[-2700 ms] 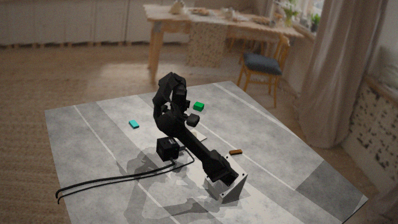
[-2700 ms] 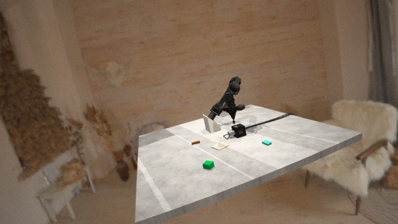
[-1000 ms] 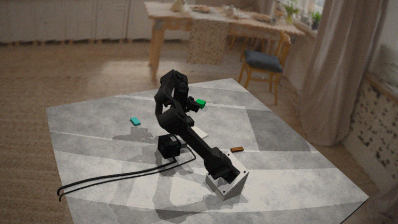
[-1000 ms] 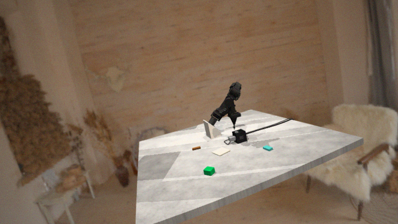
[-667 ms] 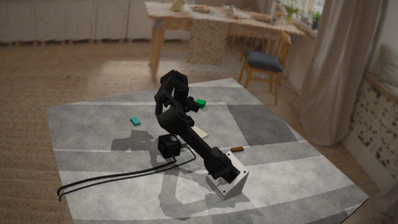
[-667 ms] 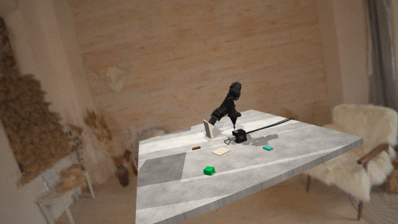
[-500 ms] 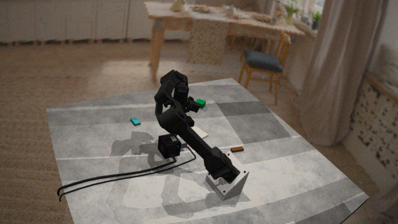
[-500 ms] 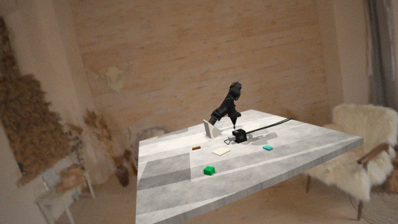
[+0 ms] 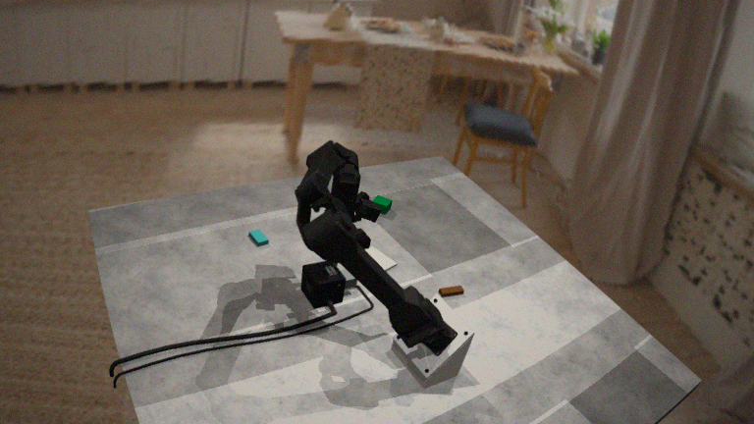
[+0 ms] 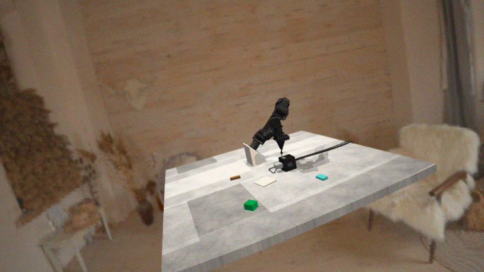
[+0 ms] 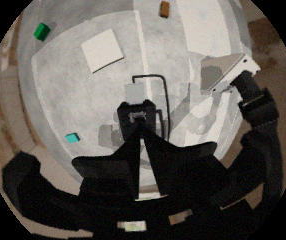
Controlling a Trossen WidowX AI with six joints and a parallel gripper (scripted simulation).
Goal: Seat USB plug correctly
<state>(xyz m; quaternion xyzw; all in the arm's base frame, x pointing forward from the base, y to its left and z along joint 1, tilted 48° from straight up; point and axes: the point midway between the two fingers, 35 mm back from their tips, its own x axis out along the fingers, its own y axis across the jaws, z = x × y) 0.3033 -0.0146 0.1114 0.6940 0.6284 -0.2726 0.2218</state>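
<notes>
My gripper tip is now 2 cm above the dark USB plug. Also, from my gripper tip: brown block 12 cm behind, 29 cm to the right, 12 cm below; then teal block 27 cm ahead, 7 cm to the left, 12 cm below; then white card 7 cm ahead, 17 cm to the right, 13 cm below.
</notes>
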